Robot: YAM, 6 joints.
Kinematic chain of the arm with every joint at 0, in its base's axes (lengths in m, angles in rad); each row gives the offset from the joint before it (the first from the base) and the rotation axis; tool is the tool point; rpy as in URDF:
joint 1: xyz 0 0 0.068 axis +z
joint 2: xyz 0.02 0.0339 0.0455 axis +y
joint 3: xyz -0.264 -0.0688 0 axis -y
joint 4: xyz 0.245 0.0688 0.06 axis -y
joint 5: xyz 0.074 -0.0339 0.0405 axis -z
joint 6: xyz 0.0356 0 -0.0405 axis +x
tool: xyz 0 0 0 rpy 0 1.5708 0
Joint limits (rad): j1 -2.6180..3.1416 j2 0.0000..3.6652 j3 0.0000..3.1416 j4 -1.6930..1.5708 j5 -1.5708..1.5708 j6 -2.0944..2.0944
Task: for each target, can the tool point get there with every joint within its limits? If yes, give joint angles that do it. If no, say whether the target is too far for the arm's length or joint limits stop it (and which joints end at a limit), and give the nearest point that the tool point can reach.
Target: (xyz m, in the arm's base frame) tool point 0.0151 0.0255 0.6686
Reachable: yes | joints 2.6465 1.0529 1.9893 0.4987 0.9835 0.6172
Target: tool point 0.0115 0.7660 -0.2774
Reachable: no: too far | nearest point 0.0086 0.5743 -0.1769 | short by 0.216 m
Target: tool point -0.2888 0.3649 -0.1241
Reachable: yes | joints 2.1764 3.2790 2.5563 -1.2966 -0.9866 -0.2567
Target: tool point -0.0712 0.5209 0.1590
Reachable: yes | joints 1.6935 2.3315 1.5475 0.6439 -0.1954 0.6922
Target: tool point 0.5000 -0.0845 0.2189
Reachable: yes | joints -0.1428 2.3825 2.2278 -0.9930 0.3578 0.8141
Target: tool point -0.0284 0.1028 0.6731
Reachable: yes | joints 2.0658 1.2498 2.1372 0.0546 0.7352 -0.9317
